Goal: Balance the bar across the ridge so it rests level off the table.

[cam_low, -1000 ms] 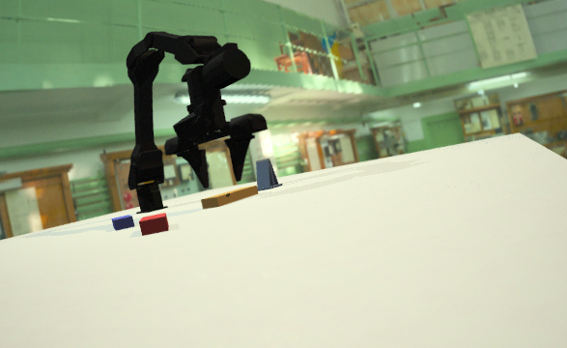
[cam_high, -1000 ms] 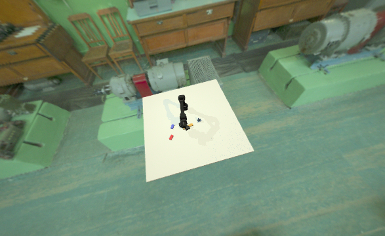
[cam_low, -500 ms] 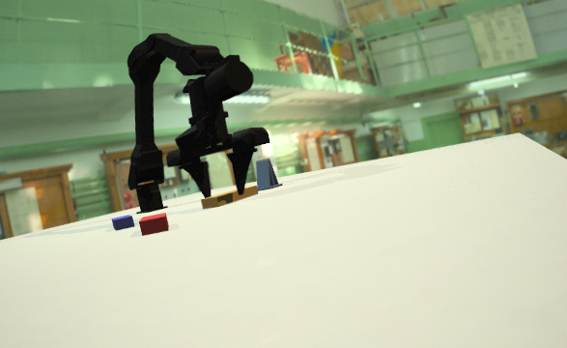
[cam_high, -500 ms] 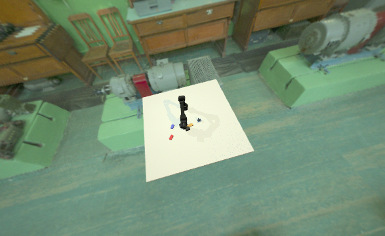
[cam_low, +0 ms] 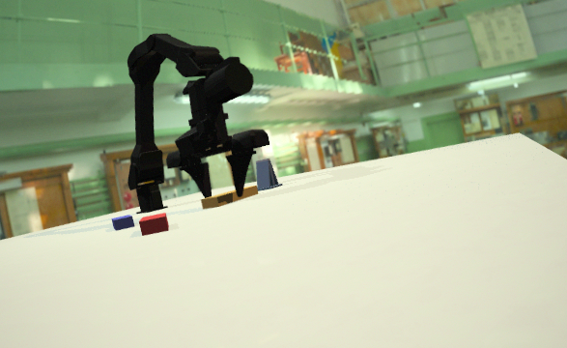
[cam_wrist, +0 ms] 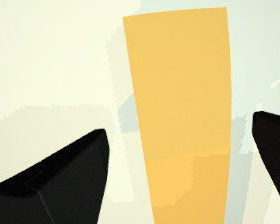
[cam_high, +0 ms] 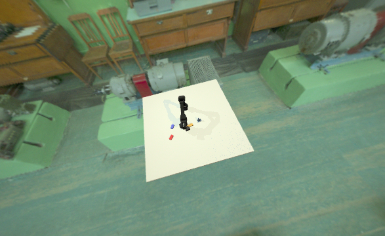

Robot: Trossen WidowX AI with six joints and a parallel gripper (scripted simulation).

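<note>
The orange bar is 10 mm behind my gripper tip and 30 mm to the left of it. Round my gripper tip: red block (90 mm ahead, 230 mm to the right); blue block (70 mm behind, 180 mm to the right).
</note>
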